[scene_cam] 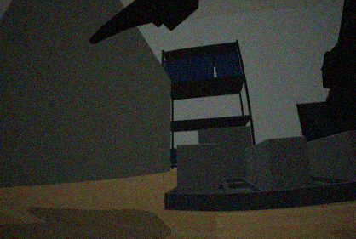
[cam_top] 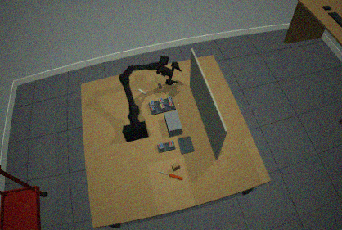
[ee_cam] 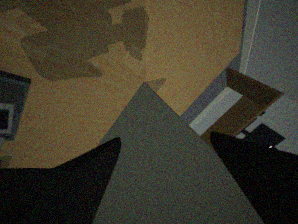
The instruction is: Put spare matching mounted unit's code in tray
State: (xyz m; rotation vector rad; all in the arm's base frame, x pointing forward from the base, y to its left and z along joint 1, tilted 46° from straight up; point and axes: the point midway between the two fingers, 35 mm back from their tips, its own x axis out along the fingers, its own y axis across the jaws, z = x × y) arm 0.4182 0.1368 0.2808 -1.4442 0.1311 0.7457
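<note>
Right now my gripper tip is 20 cm past the dark rack, 12 cm to the left of it and 16 cm above it. Round my gripper tip: tall grey panel: 7 cm ahead, 35 cm to the right, 6 cm above; then grey mounted unit: 17 cm behind, 32 cm to the right, 12 cm below; then white strip: 31 cm behind, 9 cm to the left, 16 cm below.
</note>
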